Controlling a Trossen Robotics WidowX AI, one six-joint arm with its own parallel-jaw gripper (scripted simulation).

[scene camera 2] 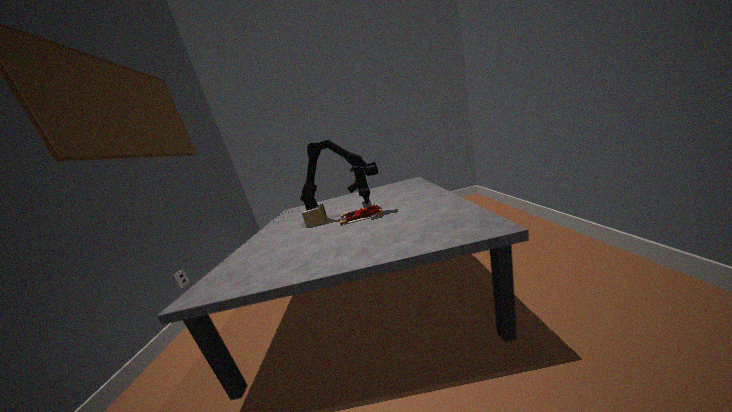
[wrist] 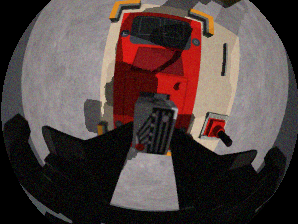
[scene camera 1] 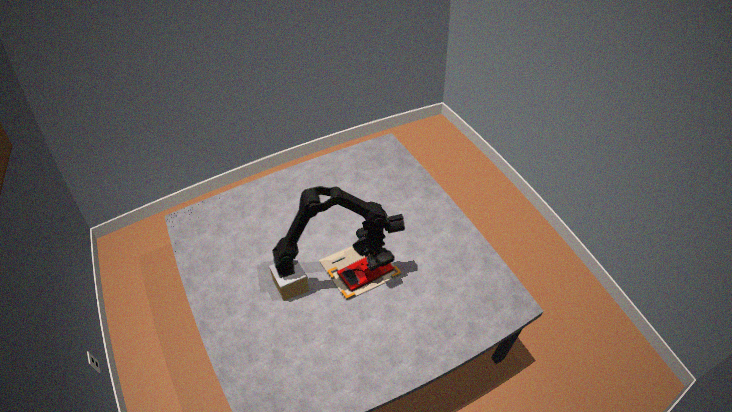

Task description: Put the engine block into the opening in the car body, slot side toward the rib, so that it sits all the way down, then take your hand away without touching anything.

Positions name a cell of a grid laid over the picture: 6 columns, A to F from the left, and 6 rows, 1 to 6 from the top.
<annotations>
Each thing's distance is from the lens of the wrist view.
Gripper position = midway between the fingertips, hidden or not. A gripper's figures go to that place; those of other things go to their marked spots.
gripper (wrist: D4): 0.10 m
grey engine block (wrist: D4): 0.09 m
</annotations>
